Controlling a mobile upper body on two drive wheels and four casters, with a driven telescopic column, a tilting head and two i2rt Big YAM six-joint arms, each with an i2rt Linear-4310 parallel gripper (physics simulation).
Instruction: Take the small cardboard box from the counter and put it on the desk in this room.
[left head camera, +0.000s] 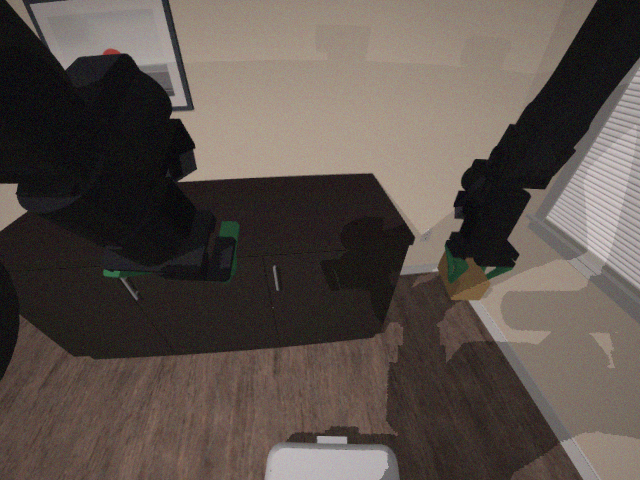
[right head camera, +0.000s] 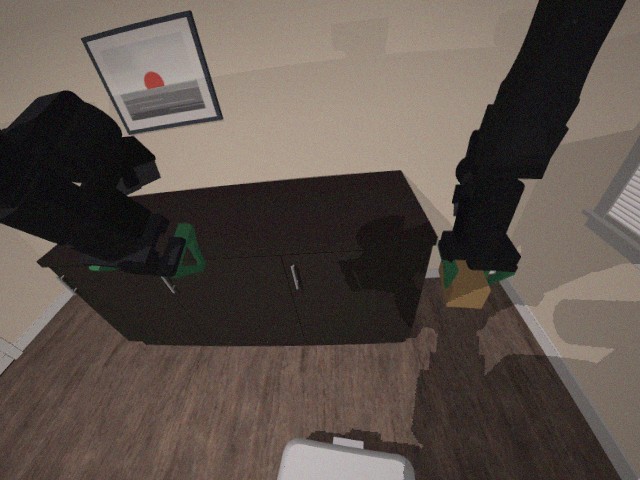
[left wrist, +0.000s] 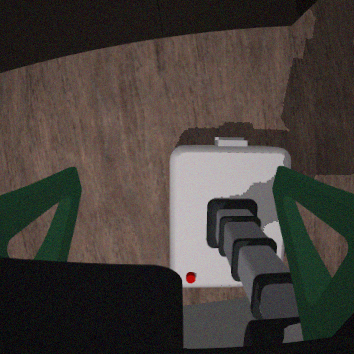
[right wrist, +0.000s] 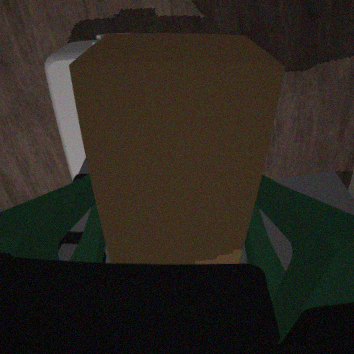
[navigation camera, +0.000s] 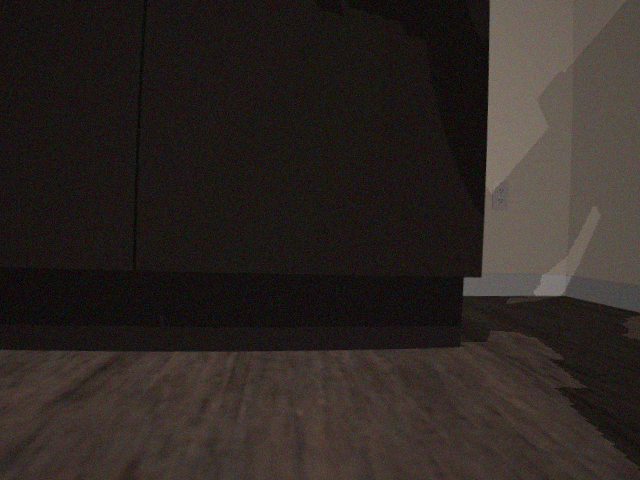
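Note:
My left gripper (left wrist: 176, 177). My right gripper (right head camera: 463, 286), (left head camera: 464, 281), (right wrist: 174, 176). Small cardboard box (right head camera: 469, 289), (left head camera: 472, 284), (right wrist: 175, 127); out of frame in the left wrist view; out of frame in the navigation camera view. Dark counter (navigation camera: 183, 183), (left head camera: 318, 256), (right head camera: 332, 260), (left wrist: 38, 38). Framed picture (right head camera: 155, 73).

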